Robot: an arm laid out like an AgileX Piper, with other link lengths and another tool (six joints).
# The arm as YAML. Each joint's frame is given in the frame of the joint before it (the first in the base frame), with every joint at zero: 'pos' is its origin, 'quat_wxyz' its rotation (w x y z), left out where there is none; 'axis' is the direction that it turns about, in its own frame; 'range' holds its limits. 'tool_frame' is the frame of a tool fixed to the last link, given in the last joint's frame.
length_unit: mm
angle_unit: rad
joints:
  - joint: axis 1
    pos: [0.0, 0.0, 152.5]
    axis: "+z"
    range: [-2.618, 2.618]
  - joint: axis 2
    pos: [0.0, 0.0, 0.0]
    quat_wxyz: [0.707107, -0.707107, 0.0, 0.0]
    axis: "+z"
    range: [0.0, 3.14]
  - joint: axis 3
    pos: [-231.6, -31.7, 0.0]
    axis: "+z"
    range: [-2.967, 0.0]
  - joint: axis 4
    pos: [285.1, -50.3, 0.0]
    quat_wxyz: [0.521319, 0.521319, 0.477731, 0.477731]
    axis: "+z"
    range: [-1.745, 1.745]
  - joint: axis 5
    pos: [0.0, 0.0, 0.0]
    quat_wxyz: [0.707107, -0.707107, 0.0, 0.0]
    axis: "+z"
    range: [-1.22, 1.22]
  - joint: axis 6
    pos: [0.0, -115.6, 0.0]
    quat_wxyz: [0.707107, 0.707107, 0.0, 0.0]
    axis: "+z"
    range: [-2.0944, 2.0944]
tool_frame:
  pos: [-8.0, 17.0, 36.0]
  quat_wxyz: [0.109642, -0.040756, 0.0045, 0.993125]
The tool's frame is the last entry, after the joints.
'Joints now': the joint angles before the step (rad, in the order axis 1, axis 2, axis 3, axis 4, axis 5, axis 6). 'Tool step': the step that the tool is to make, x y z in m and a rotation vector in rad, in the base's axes. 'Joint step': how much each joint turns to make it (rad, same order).
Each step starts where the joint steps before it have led.
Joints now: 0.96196, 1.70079, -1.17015, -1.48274, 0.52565, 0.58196
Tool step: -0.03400, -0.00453, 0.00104, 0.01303, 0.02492, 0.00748
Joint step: 0.07203, -0.09595, 0.10231, 0.03887, 0.04544, 0.01672
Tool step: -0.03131, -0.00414, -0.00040, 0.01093, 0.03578, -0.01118
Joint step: 0.07945, -0.07545, 0.07293, 0.07121, 0.06648, 0.00141
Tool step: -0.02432, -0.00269, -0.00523, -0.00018, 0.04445, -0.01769
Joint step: 0.06804, -0.03968, 0.04301, 0.07465, 0.06153, -0.00123
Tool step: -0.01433, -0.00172, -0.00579, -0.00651, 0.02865, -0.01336
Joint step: 0.04249, -0.01437, 0.02319, 0.04169, 0.03995, 0.00634
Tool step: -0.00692, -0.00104, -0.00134, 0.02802, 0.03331, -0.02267
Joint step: 0.01686, -0.01266, 0.01080, 0.03402, 0.01207, 0.02720
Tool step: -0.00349, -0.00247, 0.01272, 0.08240, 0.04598, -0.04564
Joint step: 0.00171, -0.04240, -0.00365, 0.06137, 0.00613, 0.03043
